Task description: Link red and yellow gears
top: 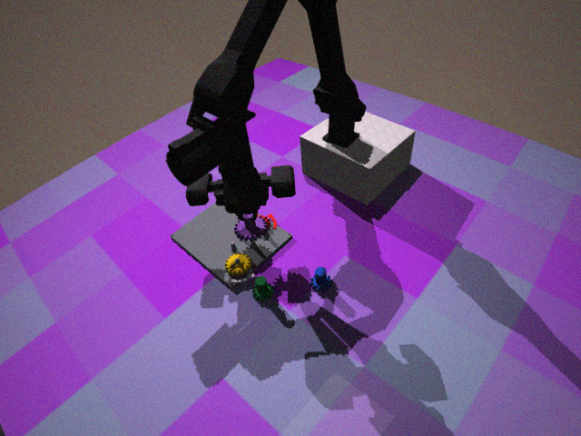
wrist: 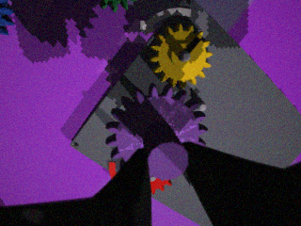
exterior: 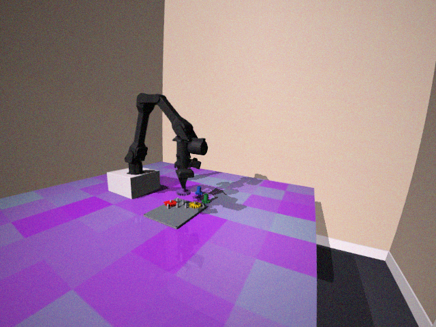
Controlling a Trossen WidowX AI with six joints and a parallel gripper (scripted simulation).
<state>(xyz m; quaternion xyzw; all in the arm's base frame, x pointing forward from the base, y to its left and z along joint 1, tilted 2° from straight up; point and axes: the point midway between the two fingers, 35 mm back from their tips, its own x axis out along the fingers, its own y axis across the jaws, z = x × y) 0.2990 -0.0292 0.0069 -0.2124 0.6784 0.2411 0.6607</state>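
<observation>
My gripper tip is 10 mm above the purple gear. The rest, counted from my gripper tip: yellow gear: 70 mm below, 60 mm ahead; green gear: 80 mm to the left, 80 mm ahead, 70 mm below; red gear: 70 mm below, 50 mm behind, 30 mm to the right.
</observation>
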